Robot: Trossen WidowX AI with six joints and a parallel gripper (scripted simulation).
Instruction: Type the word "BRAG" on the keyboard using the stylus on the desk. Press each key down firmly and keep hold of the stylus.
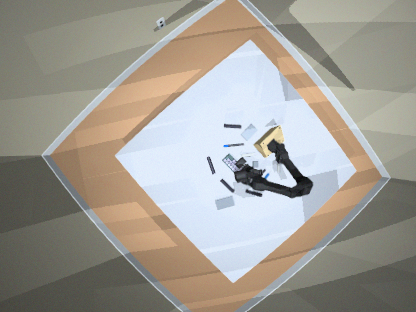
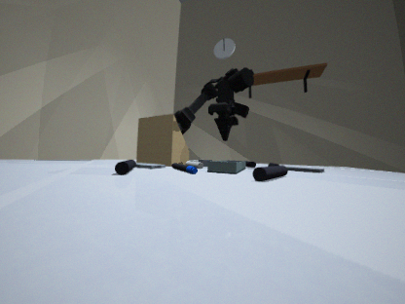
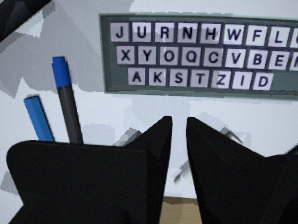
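The blue stylus lies 100 mm behind my gripper tip, 150 mm to the left of it and 90 mm below it. From my gripper tip the other things lie so: grey block: 250 mm ahead, 80 mm to the left, 90 mm below.
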